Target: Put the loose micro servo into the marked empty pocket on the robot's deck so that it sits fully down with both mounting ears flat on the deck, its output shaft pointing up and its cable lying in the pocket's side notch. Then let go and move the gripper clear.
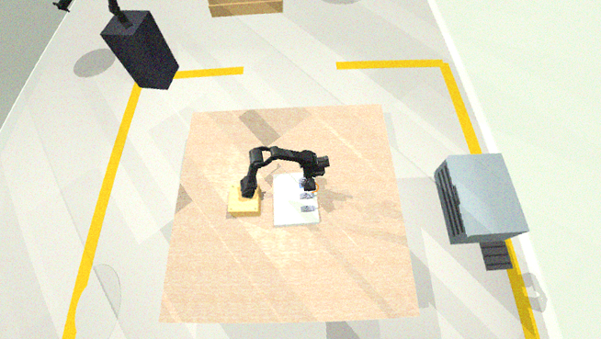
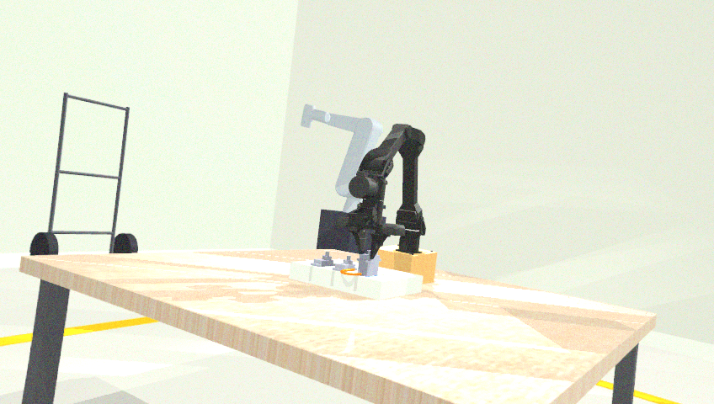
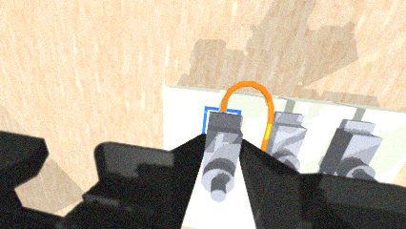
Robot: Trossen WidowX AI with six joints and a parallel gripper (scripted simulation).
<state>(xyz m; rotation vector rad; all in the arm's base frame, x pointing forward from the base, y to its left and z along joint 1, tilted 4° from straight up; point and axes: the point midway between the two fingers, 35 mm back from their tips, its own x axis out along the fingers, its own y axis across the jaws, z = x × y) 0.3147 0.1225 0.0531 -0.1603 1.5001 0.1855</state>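
My gripper tip is now 100 mm past the white deck, 100 mm to the left of it and 70 mm above it.
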